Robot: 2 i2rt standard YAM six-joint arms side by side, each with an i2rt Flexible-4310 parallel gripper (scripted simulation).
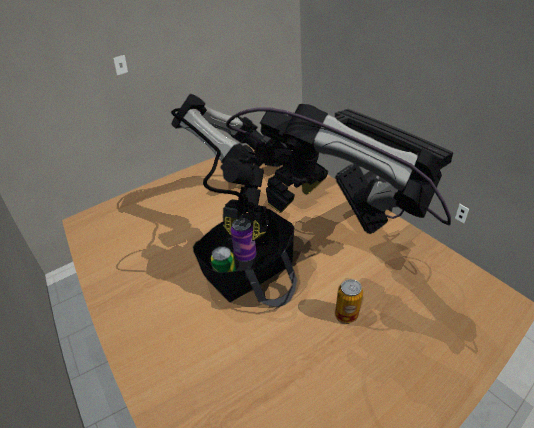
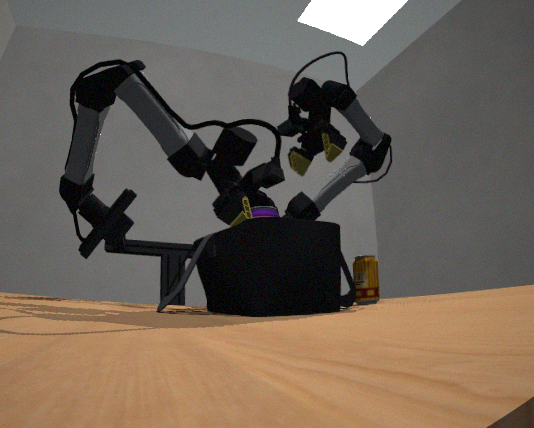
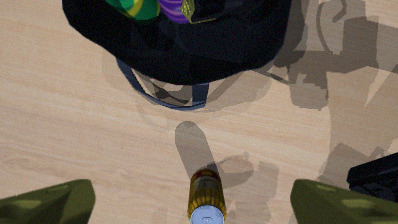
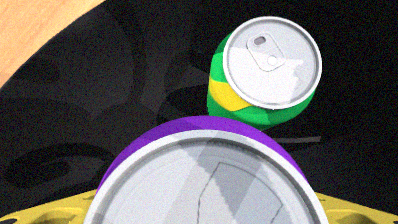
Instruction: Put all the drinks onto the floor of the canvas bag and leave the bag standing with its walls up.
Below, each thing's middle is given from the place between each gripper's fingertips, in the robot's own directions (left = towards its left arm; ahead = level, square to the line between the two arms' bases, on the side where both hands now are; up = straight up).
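Orange can (image 2: pixel 365 268), counted from my right hand: 9 cm behind, 33 cm to the left, 8 cm below. Purple can (image 1: pixel 244 247): 2 cm below my right hand.
Counted from my left hand (image 1: pixel 292 202), the orange can is 26 cm below, 17 cm to the left and 4 cm behind. Relative to the purple can, my left hand is 20 cm above, 16 cm to the left and 5 cm short of it.
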